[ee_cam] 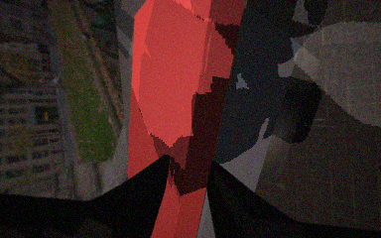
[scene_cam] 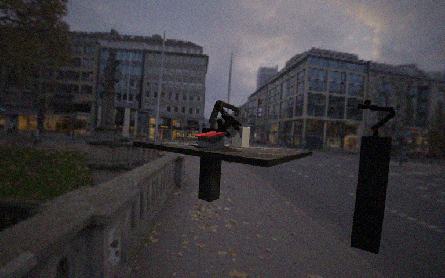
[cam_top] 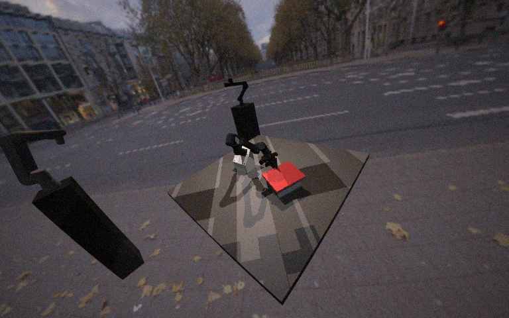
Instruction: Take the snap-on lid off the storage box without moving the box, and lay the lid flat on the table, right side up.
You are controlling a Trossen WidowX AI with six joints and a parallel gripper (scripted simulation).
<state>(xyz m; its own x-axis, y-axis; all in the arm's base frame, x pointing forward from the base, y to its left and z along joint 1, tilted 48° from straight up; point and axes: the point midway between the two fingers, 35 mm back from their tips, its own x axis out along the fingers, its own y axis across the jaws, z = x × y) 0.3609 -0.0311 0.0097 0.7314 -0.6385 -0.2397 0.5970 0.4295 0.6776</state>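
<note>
The red lid is 80 mm ahead of my gripper tip, 20 mm to the right of it and 10 mm below it. Also, from my gripper tip: grey storage box 70 mm ahead, 20 mm to the right, 80 mm below.
</note>
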